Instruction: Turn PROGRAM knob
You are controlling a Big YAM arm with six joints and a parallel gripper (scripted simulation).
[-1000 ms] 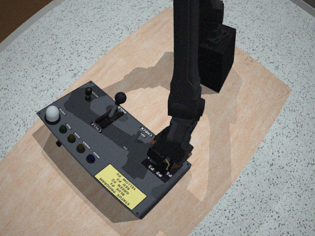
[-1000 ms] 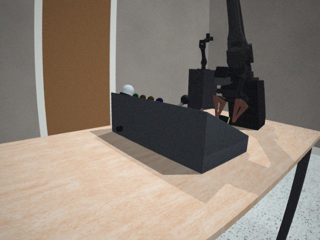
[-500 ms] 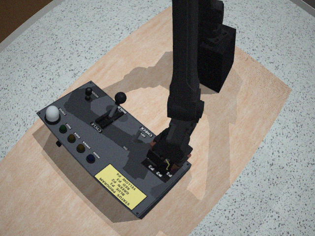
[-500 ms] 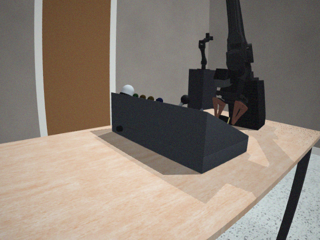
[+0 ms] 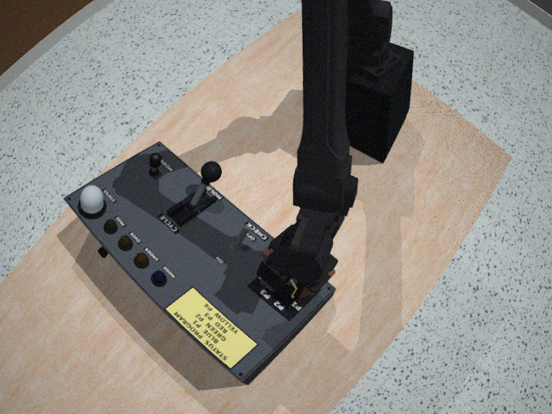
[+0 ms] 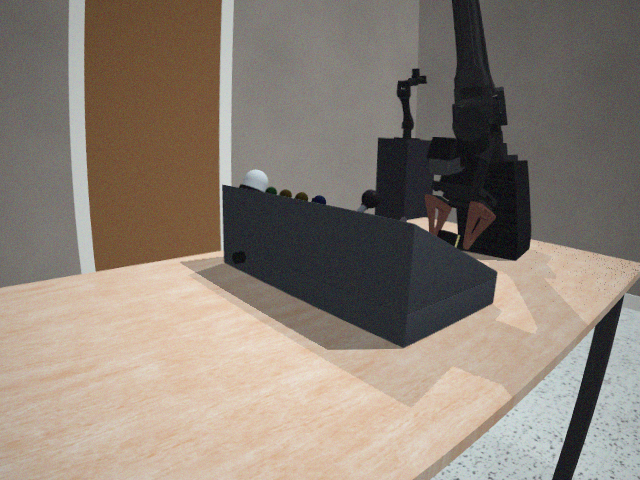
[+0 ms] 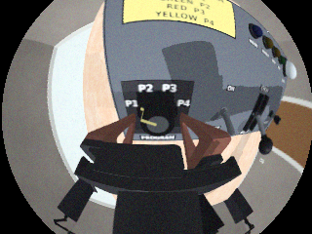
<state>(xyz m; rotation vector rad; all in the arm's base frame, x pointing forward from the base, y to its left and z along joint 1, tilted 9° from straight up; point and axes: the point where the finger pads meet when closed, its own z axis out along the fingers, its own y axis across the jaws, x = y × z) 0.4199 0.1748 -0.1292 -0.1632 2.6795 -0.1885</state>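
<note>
Right now the check toggle is 120 mm to the right of my hand and 10 mm ahead of it. Round my hand: small knob: 360 mm to the right, 30 mm ahead; then dark grey console: 170 mm to the right, 50 mm ahead, 20 mm below; then ball-topped lever: 240 mm to the right, 10 mm above.
</note>
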